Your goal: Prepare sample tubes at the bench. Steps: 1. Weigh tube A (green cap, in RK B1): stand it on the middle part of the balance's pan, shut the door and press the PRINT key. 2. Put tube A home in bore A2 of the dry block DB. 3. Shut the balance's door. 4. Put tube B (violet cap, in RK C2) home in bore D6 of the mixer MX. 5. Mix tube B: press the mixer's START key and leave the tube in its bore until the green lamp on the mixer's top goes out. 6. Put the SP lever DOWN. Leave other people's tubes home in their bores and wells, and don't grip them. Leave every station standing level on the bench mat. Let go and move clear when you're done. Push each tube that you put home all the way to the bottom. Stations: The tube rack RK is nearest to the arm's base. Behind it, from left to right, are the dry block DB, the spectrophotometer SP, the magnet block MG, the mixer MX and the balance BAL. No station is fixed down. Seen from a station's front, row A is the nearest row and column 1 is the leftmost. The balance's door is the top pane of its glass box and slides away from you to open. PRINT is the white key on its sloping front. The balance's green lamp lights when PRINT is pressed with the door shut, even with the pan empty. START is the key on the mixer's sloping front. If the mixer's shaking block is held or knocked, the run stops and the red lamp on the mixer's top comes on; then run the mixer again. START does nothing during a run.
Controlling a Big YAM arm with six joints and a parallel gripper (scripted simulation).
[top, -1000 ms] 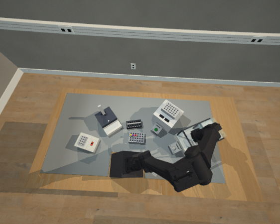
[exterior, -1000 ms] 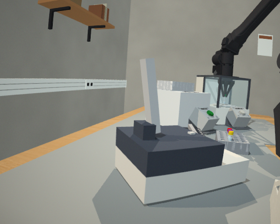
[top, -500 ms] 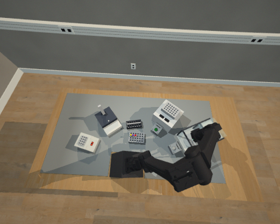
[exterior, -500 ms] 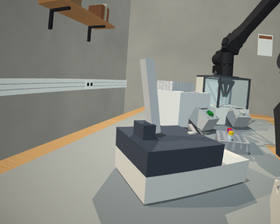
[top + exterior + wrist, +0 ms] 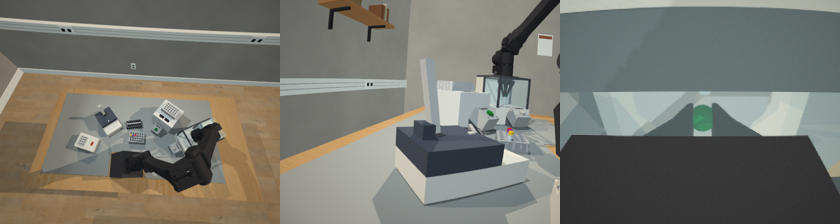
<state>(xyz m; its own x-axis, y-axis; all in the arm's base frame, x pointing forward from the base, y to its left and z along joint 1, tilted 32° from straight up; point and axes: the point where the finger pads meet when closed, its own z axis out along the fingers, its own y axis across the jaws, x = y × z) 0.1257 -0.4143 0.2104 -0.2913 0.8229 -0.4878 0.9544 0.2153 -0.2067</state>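
The eight-sided pan is 10 mm to the left of my hand and 50 mm below it. Also, from my hand: print key: 40 mm behind, 150 mm to the left, 60 mm below; balance door: 30 mm ahead, 80 mm to the right, 80 mm above; mixer block: 240 mm ahead, 130 mm to the left, 30 mm above.
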